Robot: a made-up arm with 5 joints. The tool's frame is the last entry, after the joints.
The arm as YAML. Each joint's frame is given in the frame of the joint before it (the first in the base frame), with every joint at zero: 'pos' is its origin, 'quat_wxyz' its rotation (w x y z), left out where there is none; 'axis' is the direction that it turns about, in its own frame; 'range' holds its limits. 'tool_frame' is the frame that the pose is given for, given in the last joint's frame.
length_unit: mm
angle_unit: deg
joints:
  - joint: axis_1
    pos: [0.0, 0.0, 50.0]
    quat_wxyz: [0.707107, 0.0, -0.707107, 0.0]
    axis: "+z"
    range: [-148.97, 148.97]
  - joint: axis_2
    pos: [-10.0, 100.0, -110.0]
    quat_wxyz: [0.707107, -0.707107, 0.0, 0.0]
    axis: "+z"
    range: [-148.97, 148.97]
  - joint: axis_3
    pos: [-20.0, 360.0, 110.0]
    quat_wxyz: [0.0, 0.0, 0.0, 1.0]
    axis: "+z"
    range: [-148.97, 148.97]
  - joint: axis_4
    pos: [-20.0, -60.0, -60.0]
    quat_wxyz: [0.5, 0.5, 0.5, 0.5]
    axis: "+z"
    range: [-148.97, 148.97]
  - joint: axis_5
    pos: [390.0, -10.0, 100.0]
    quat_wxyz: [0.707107, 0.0, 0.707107, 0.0]
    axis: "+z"
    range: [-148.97, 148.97]
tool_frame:
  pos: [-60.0, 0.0, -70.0]
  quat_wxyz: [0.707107, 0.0, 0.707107, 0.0]
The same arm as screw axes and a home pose.
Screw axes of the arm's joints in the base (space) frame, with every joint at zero. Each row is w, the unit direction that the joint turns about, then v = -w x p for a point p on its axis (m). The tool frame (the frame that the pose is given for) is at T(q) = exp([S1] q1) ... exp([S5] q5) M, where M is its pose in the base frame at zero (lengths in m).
S1 = (-1, 0, 0, 0, -0.05, 0)
S2 = (0, 1, 0, -0.04, 0, 0.11)
S3 = (0, 1, 0, -0.02, 0, 0.47)
S4 = (0, 0, -1, -0.15, 0.53, 0)
S5 = (-1, 0, 0, 0, 0.06, 0.14)
M: xyz 0.21 0.14 -0.12 (m) rpy 0 0 0 (rad, as in URDF)
Joint limits (rad, base to tool): -2.6..2.6 -2.6..2.6 -2.6..2.6 -2.6..2.6 -2.6..2.6

